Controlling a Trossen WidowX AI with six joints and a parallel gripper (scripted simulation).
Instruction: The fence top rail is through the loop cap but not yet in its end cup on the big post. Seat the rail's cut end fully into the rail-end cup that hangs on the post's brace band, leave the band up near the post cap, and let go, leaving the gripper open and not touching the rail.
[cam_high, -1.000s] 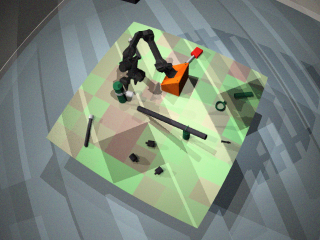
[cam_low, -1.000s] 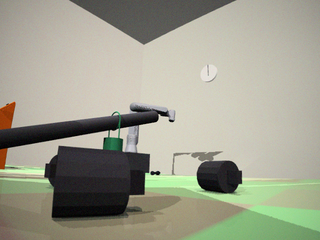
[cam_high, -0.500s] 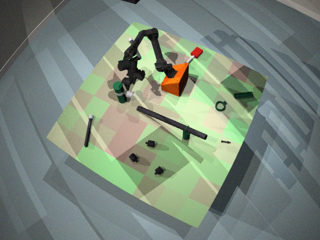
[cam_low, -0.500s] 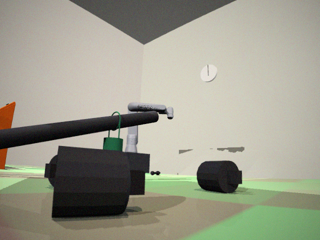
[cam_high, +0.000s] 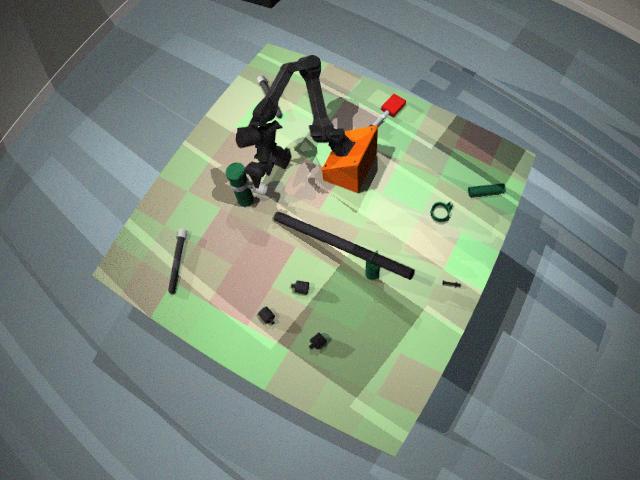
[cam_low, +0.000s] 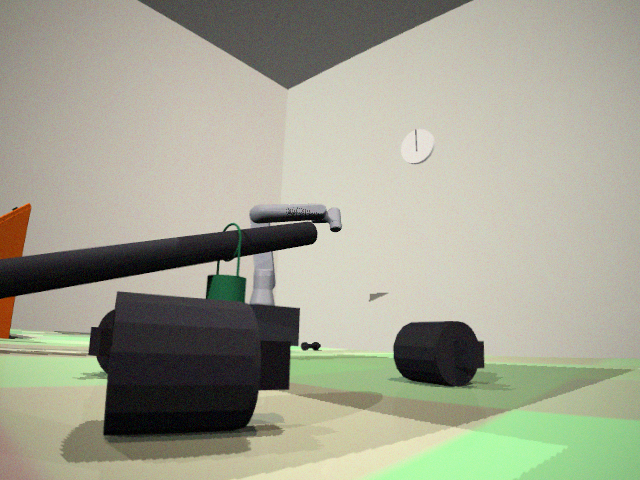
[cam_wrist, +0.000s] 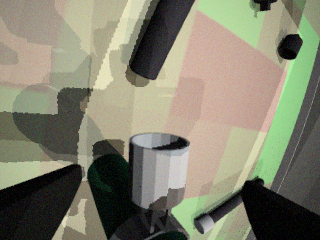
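Right now the pale rail-end cup is 30 mm below my gripper tip, 20 mm to the right of it and 20 mm ahead of it. Also, from my gripper tip: green loop cap 450 mm to the left, 50 mm below, 50 mm ahead.
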